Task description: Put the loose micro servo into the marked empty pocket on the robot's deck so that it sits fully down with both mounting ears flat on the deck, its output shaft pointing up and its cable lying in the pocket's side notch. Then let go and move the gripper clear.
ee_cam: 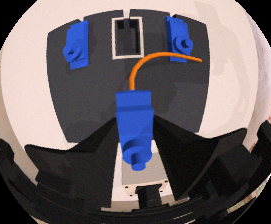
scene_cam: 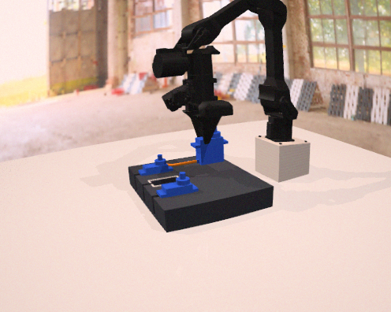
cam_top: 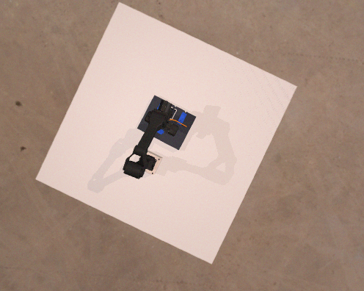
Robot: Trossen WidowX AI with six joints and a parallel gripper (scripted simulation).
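The dark deck lies 10 mm behind my gripper tip and 100 mm below it.
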